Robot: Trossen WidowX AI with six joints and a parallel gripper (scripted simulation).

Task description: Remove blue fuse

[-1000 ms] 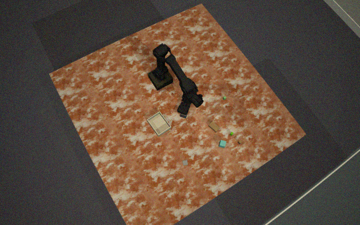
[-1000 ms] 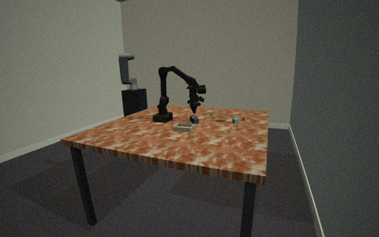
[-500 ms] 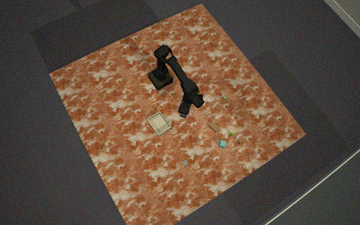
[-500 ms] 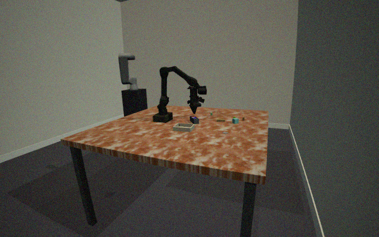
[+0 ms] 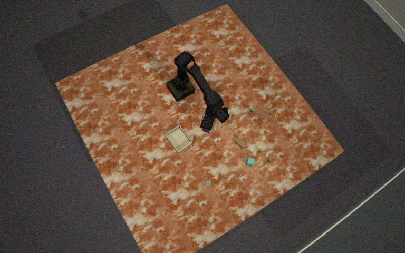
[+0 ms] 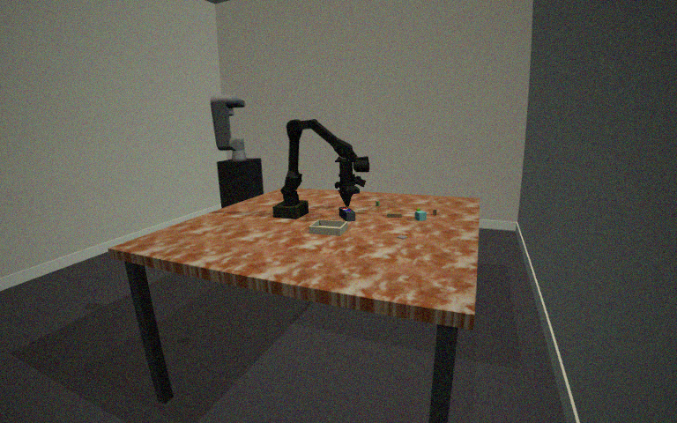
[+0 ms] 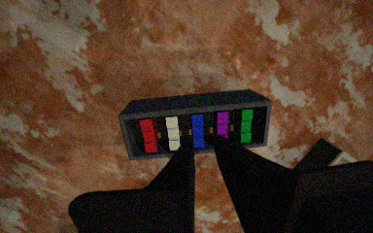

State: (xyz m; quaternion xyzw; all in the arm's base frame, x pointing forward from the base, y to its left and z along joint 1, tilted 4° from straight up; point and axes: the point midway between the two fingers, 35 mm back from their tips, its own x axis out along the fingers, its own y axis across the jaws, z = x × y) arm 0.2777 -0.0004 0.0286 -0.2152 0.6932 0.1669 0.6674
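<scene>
Right now my gripper tip is 30 mm above the blue fuse. Also, from my gripper tip: cream tray (200 mm to the right, 50 mm below, 30 mm behind); brown flat piece (210 mm ahead, 70 mm to the left, 50 mm below); cyan cube (330 mm ahead, 40 mm below, 30 mm to the left).
</scene>
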